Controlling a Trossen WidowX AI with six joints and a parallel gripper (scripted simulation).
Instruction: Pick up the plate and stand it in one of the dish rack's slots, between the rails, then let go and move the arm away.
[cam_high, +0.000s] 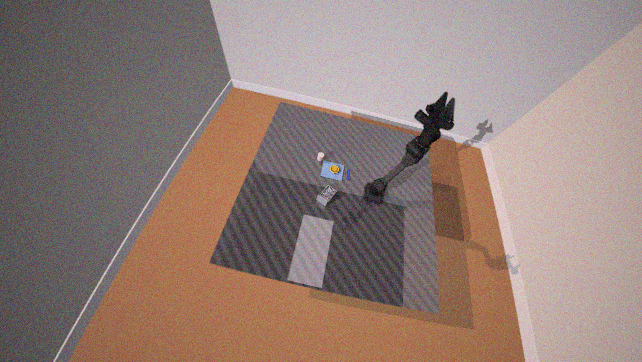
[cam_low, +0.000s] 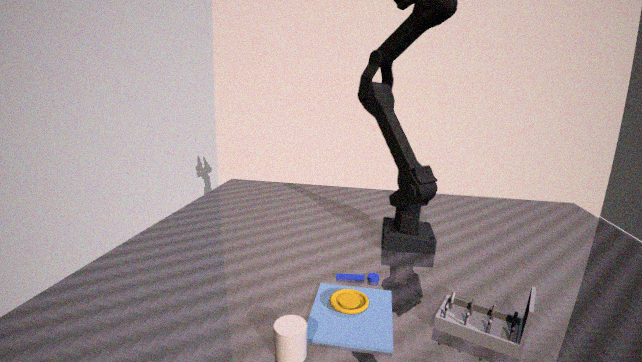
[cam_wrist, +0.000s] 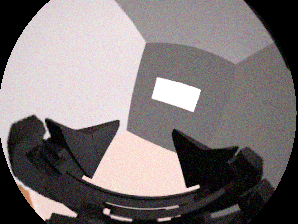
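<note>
The small yellow plate is 760 mm below my gripper tip, 310 mm ahead of it and 20 mm to the right of it. Round my gripper tip: white dish rack (750 mm below, 300 mm ahead, 180 mm to the left); small blue bar (770 mm below, 200 mm ahead, 20 mm to the right); light blue flat pad (770 mm below, 320 mm ahead, 20 mm to the right).
</note>
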